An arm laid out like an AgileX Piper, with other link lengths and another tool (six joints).
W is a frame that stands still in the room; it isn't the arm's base.
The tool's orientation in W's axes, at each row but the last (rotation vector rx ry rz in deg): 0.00, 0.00, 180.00; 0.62, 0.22, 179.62; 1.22, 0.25, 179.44; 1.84, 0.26, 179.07
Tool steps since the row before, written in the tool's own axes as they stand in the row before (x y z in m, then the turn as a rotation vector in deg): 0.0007, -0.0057, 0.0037, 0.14, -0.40, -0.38; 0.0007, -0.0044, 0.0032, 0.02, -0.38, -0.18; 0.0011, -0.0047, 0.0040, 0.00, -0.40, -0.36; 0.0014, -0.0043, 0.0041, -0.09, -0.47, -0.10
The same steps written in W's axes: -0.0007, 0.0057, 0.0037, -0.14, 0.40, -0.38; -0.0006, 0.0044, 0.0032, -0.02, 0.38, -0.18; -0.0010, 0.0047, 0.0040, 0.00, 0.40, -0.36; -0.0012, 0.0043, 0.0041, 0.10, 0.47, -0.10
